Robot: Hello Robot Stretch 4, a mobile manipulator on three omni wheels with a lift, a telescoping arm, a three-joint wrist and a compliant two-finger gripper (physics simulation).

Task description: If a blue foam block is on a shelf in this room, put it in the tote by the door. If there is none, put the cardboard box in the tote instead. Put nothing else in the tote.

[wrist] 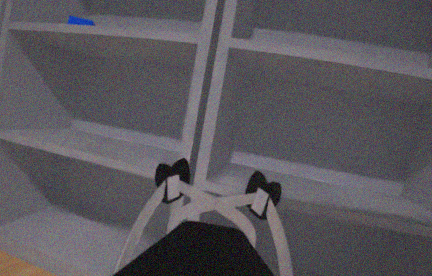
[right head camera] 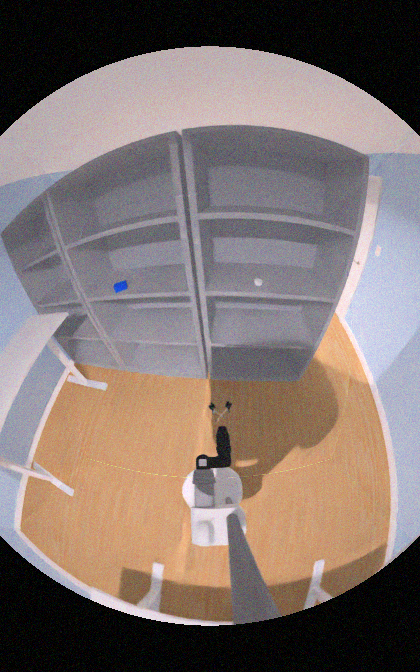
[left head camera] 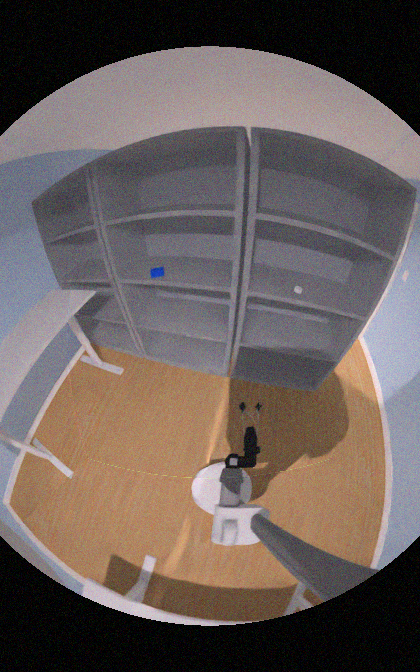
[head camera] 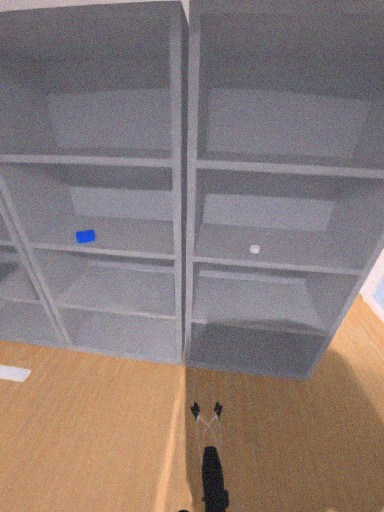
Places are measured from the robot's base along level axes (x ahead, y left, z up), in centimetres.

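Pixels of known places: gripper, fingertip midpoint: (wrist: 218,179) (head camera: 206,401).
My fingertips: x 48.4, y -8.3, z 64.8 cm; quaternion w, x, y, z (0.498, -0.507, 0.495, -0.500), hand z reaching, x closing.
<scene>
For each thing: its top centre in the pictures, then the offset to it from my fingertips.
- blue block at its top centre: (wrist: 82,20) (head camera: 84,232) dy +65.3, dx +72.0, dz +36.0 cm
- small white object at its top centre: (head camera: 255,247) dy -29.8, dx +60.4, dz +33.9 cm
A blue block (head camera: 85,236) (left head camera: 157,272) (right head camera: 120,286) (wrist: 81,21) lies near the front edge of a middle shelf in the grey shelf unit (head camera: 177,210) (left head camera: 240,200) (right head camera: 194,250) (wrist: 193,100), left of the double upright. My gripper (head camera: 207,410) (left head camera: 250,406) (right head camera: 220,406) (wrist: 218,179) is open and empty, its two black fingertips apart. It is in front of the shelf unit and, in the wrist view, lower than the block and to its right. The tote and the cardboard box do not show in these views.
A small white object (head camera: 255,249) (left head camera: 298,289) (right head camera: 258,282) lies on the middle shelf right of the double upright. A white table (left head camera: 30,340) (right head camera: 25,350) stands at the left. White table feet (left head camera: 145,575) (right head camera: 157,580) show behind my base. A white door (right head camera: 361,260) is beyond the unit's right side.
</scene>
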